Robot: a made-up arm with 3 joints.
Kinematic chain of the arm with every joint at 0, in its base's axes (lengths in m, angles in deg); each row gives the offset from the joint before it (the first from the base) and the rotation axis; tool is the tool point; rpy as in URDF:
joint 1: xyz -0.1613 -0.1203 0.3 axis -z
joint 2: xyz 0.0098 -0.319 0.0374 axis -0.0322 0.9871 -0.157
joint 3: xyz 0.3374 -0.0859 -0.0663 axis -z
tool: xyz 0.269 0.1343 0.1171 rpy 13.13 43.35 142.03
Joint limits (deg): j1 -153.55..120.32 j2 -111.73..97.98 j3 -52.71..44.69
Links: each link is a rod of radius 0.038 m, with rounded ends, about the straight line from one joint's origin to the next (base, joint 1, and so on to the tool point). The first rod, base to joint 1, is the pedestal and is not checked.
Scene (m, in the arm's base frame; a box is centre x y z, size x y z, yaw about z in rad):
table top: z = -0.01
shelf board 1: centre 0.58 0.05 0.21 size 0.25 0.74 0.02 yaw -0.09
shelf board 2: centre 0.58 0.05 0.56 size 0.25 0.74 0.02 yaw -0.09
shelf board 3: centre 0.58 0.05 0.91 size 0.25 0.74 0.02 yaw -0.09
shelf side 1: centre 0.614 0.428 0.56 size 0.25 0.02 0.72 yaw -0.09
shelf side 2: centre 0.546 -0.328 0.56 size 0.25 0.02 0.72 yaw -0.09
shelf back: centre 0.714 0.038 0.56 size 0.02 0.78 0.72 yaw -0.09
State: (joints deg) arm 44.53 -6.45 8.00
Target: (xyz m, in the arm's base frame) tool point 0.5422 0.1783 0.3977
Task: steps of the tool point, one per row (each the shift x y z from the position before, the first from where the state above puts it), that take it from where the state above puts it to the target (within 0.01 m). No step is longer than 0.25 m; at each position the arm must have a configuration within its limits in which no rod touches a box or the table.
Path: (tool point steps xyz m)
1: 0.1572 0.1426 -0.0390
2: 0.0826 0.1717 -0.0354
3: 0.0103 0.1656 -0.0289
4: 0.0481 0.0800 0.0079
5: 0.0335 0.0896 0.0088
6: 0.0172 0.0964 0.0097
7: 0.0422 0.0517 0.0038
8: 0.0342 0.0515 0.0044
9: 0.0261 0.0504 0.0047
10: 0.0178 0.0486 0.0047

